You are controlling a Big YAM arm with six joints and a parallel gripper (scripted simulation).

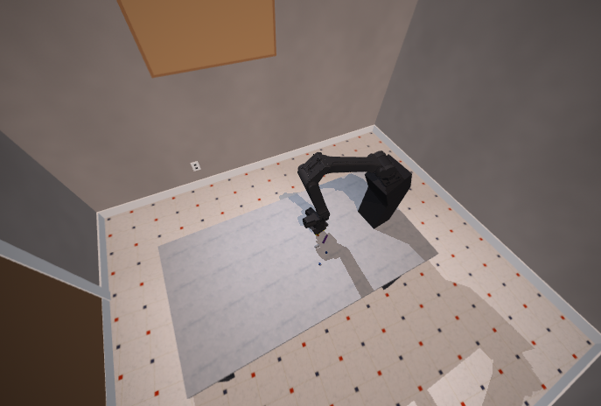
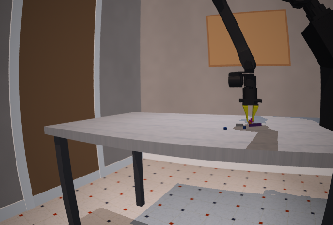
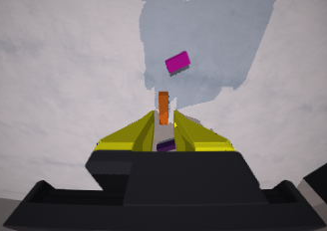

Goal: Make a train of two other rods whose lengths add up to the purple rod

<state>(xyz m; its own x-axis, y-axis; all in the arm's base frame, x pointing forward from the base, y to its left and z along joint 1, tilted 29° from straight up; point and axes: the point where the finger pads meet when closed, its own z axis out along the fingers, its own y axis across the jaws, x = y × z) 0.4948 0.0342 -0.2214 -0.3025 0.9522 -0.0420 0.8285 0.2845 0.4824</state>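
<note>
Now: hand 1 cm above the orange rod. Also, from my hand: grey rod 8 cm to the left, 3 cm ahead, 1 cm below; then purple rod 5 cm to the left, 4 cm behind, 1 cm below.
</note>
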